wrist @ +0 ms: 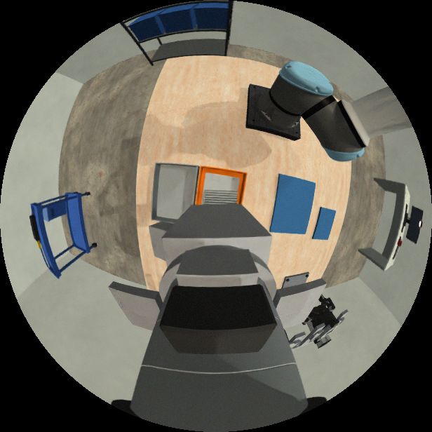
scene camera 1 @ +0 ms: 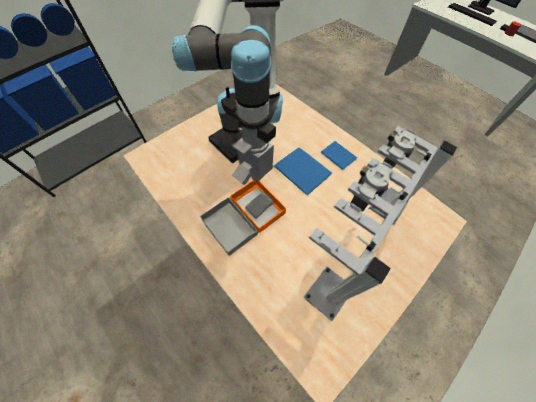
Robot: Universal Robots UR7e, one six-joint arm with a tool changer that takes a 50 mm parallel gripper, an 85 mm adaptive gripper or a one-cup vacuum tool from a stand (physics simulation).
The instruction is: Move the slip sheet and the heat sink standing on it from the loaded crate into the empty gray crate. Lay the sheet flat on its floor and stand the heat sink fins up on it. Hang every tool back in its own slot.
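Frame: origin at the arm's base, x ahead, y left, z up, level; metres.
Seen in the pictures: arm's base, origin of its link: (scene camera 1: 237,137).
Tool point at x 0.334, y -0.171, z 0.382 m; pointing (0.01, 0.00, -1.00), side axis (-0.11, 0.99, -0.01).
Pixels of each thing's top centre, then the offset from my tool point to it. "spot": a spot on its surface instead.
- orange-walled loaded crate, a spot on its surface: (scene camera 1: 274,219) spot: 0.086 m ahead, 0.009 m left, 0.398 m down
- dark finned heat sink, centre of its top: (scene camera 1: 259,202) 0.003 m back, 0.011 m left, 0.385 m down
- pale slip sheet, centre of its top: (scene camera 1: 258,207) 0.003 m back, 0.006 m left, 0.415 m down
- shallow gray crate, centre of its top: (scene camera 1: 227,223) 0.014 m back, 0.137 m right, 0.377 m down
- large blue panel, centre of its top: (scene camera 1: 303,168) 0.011 m back, 0.280 m left, 0.410 m down
The orange-walled loaded crate (scene camera 1: 274,219) (wrist: 243,187) holds the dark finned heat sink (scene camera 1: 259,204) (wrist: 221,196), fins up on the pale slip sheet (scene camera 1: 263,218) (wrist: 217,183). The shallow gray crate (scene camera 1: 215,240) (wrist: 156,192) stands empty beside it. My gripper (scene camera 1: 256,164) (wrist: 217,221) is a gray boxy tool on the arm, above the table near the orange crate. Its body hides part of that crate and of the heat sink in the wrist view. Its fingertips do not show clearly, and I see nothing hanging from it. Two tools (scene camera 1: 403,142) (scene camera 1: 376,177) hang in the stand; its front slot has no tool.
The tool stand (scene camera 1: 360,262) rises on the right side of the table. A large blue panel (scene camera 1: 303,171) (wrist: 293,204) and a smaller one (scene camera 1: 339,155) (wrist: 324,223) lie flat beyond the orange crate. A shelf rack with blue bins and a desk stand beyond the table.
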